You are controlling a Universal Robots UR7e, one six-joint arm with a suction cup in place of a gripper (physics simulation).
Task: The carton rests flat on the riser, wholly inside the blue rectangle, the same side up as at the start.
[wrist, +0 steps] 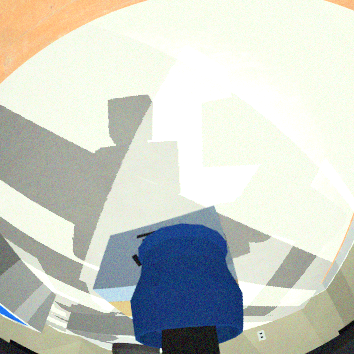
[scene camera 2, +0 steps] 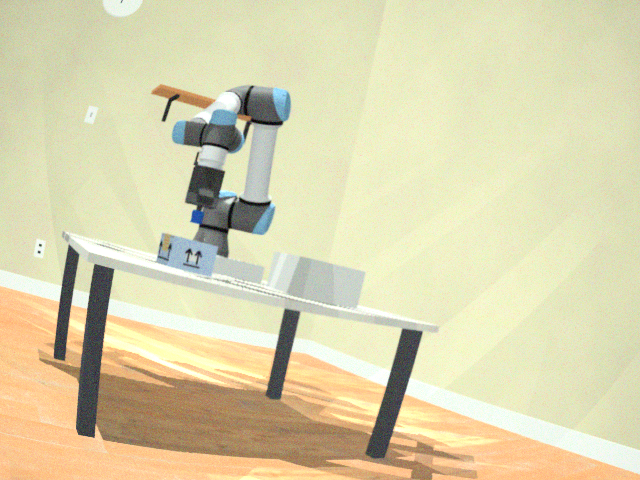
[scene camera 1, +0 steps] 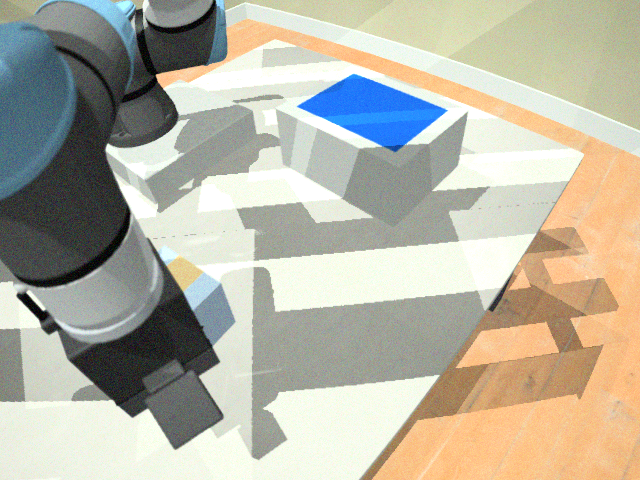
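Where they show: hand, its tool point: [wrist: 182, 257] [scene camera 2: 195, 223]; arm's base, origin of its link: [wrist: 135, 347] [scene camera 1: 141, 124].
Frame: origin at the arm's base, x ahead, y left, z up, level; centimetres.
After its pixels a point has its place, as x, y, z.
Observation:
The light blue carton [scene camera 1: 216, 310] @(47.6, -7.8, -0.5) [scene camera 2: 188, 256] @(49.7, -14.5, -1.7) [wrist: 117, 262] @(47.8, -8.5, -0.4) stands on the white table, with tan tape and black up arrows pointing up. In scene camera 1 the arm hides part of it. My blue suction cup [scene camera 2: 196, 217] [wrist: 182, 237] is off and holds nothing. In scene camera 2 it hangs above the carton, with a gap between them; in scene camera 1 the wrist hides it. The riser [scene camera 1: 325, 155] @(34.0, 19.7, 1.4) [scene camera 2: 317, 280] @(47.2, 25.7, 0.2) [wrist: 27, 285] @(32.3, 19.4, -2.1) is a whitish block that stands apart from the carton. The blue rectangle [scene camera 1: 369, 100] @(31.8, 31.0, 6.1) [wrist: 12, 315] @(29.1, 23.1, 6.0) lies on its top, with nothing on it.
A low grey-white block [scene camera 1: 206, 155] @(14.8, 6.8, -3.0) [scene camera 2: 238, 269] @(14.3, 9.3, -2.8) stands on the table [scene camera 1: 356, 273] @(50.9, 11.9, -5.9) [scene camera 2: 129, 265] @(78.5, -33.0, -6.6) [wrist: 65, 70] @(68.4, -5.0, -5.9), between the arm's base and the riser. The arm reaches over the table. A wooden shelf [scene camera 2: 191, 97] is on the wall behind the arm.

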